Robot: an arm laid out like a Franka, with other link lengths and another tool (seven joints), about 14 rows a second.
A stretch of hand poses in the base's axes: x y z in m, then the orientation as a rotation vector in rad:
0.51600, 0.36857, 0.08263, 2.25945, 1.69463, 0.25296
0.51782, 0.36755, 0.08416, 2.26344, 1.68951, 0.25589
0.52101, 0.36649, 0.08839, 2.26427, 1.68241, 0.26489
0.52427, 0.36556, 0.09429, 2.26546, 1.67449, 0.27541
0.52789, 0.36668, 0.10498, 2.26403, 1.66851, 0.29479
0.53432, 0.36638, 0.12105, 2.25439, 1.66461, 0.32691
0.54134, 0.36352, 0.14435, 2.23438, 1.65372, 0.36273
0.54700, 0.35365, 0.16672, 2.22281, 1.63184, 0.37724
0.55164, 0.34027, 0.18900, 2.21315, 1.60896, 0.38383
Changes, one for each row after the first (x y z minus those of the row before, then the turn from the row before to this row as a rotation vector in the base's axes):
0.00182, -0.00102, 0.00153, 0.00222, -0.00170, -0.00411
0.00319, -0.00106, 0.00423, 0.00228, -0.00711, -0.00351
0.00326, -0.00093, 0.00590, 0.00299, -0.00802, -0.00395
0.00362, 0.00112, 0.01069, 0.00621, -0.01289, -0.00086
0.00643, -0.00030, 0.01607, 0.00771, -0.02230, 0.00468
0.00702, -0.00286, 0.02330, 0.00053, -0.03213, 0.00432
0.00566, -0.00987, 0.02237, -0.00761, -0.02219, -0.00797
0.00464, -0.01338, 0.02228, -0.01043, -0.01784, -0.01038

